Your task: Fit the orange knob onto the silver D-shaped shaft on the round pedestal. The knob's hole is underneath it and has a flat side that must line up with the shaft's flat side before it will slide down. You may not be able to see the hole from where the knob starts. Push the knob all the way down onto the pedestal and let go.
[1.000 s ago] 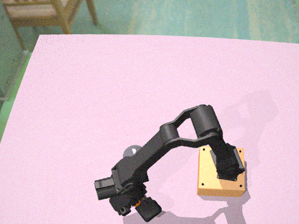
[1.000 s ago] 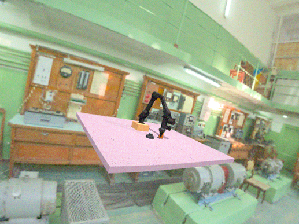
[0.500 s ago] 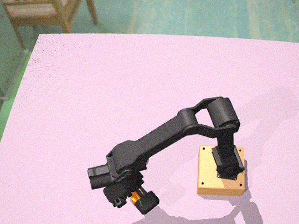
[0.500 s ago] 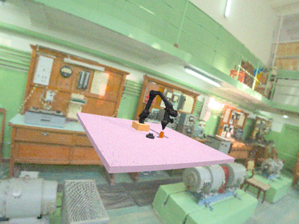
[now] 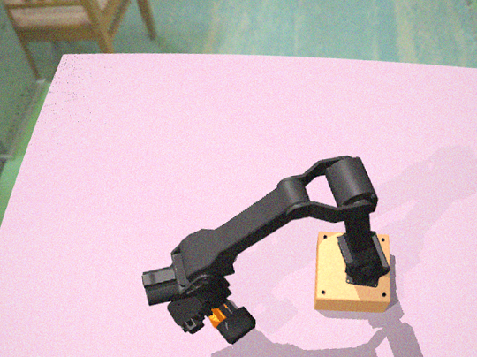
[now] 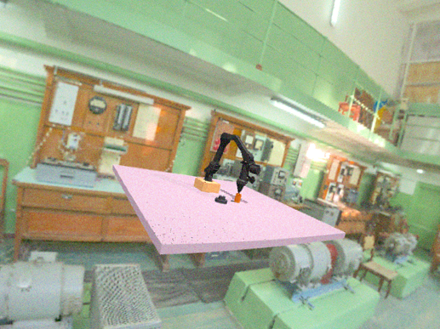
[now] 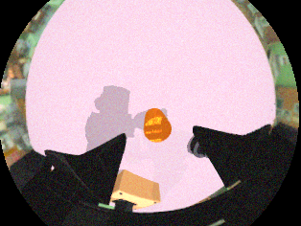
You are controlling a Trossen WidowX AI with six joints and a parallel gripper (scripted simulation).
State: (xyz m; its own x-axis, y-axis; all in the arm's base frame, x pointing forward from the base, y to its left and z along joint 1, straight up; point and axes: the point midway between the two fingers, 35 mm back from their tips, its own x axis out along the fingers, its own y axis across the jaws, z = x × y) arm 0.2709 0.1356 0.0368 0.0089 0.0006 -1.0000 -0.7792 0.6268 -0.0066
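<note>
Now: the orange knob 30 mm below my gripper tip. The rest, counted from my gripper tip: dark round pedestal (150 mm to the right, 40 mm below, 40 mm ahead).
</note>
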